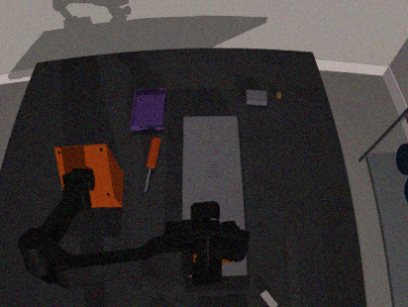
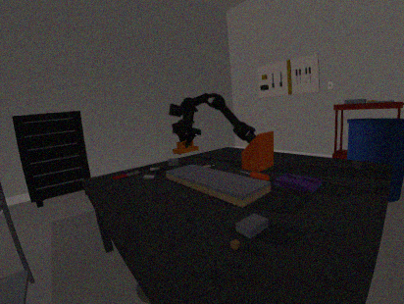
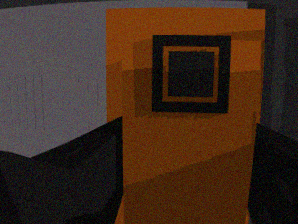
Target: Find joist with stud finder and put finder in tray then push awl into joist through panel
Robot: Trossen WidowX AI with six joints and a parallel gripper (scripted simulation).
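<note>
My gripper tip is now 2 cm short of the square light and 3 cm below it. Also, from my gripper tip: purple tray 23 cm behind, 51 cm to the left, 14 cm below; then stud finder 1 cm ahead, 2 cm above; then awl 18 cm behind, 4 cm to the right, 15 cm below.
</note>
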